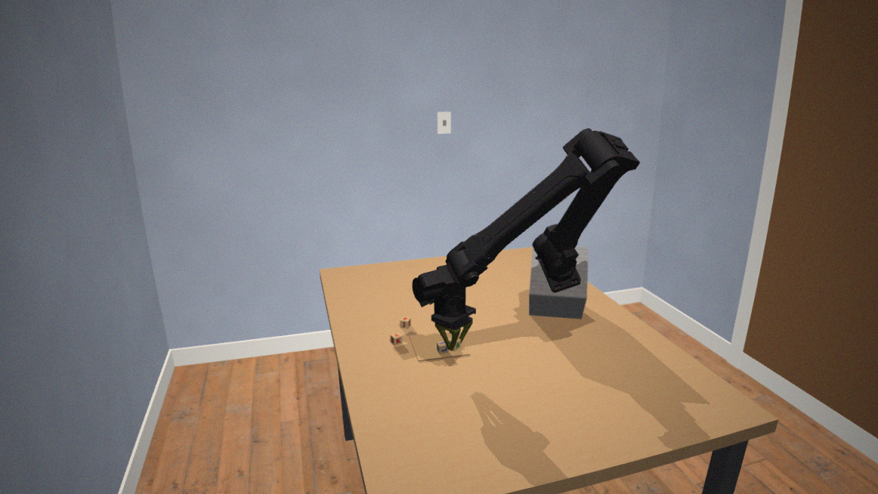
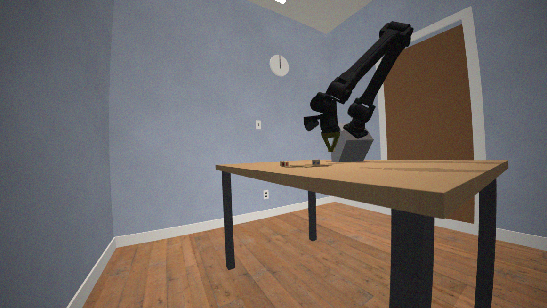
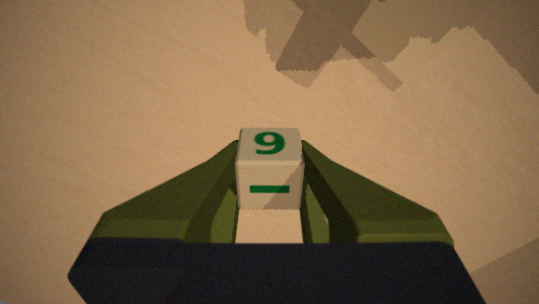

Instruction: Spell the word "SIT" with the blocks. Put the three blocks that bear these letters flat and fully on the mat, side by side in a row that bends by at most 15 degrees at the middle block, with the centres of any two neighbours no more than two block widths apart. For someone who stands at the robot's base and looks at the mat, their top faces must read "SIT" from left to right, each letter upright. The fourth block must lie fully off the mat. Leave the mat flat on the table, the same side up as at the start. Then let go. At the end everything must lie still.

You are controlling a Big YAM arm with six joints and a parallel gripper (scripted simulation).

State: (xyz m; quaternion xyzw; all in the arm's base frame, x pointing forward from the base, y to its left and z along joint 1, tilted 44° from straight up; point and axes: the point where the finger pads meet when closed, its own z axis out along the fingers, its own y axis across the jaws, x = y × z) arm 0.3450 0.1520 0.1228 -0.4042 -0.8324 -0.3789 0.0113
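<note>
Right now the tan mat is 130 mm to the right of my hand, 70 mm below it and 30 mm ahead of it. Also, from my hand: T block 150 mm to the right, 140 mm ahead, 60 mm below; then green-lettered block right at my hand.
</note>
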